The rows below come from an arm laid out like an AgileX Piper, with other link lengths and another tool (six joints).
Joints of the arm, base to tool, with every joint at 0 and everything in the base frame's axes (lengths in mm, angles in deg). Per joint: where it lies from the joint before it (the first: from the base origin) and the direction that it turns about. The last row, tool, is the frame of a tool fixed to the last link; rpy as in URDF.
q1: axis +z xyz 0 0 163.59
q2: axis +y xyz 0 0 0
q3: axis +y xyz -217.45 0 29.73
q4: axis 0.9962 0 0.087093 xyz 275.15 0 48.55
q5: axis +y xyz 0 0 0
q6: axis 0.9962 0 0.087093 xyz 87.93 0 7.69
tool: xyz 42.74 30 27.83 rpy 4.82 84.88 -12.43
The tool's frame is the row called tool.
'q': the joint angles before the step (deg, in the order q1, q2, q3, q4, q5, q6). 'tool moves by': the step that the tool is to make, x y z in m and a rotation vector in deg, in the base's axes. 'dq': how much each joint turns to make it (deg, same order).
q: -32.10 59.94 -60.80 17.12 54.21 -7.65
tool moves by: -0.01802 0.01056 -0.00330 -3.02 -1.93 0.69
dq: 0.00 -6.78 6.01 -0.30 -2.11 -1.92
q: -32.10 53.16 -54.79 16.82 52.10 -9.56
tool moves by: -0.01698 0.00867 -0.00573 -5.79 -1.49 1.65
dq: 0.00 -6.64 5.81 -1.40 -2.77 -3.91
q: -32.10 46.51 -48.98 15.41 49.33 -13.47
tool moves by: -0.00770 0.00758 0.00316 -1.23 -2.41 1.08
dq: 0.00 -3.59 2.30 1.60 -1.06 -1.84
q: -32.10 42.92 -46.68 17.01 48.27 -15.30
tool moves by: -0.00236 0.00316 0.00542 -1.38 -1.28 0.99
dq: 0.00 -1.08 0.00 0.78 -0.40 -1.65
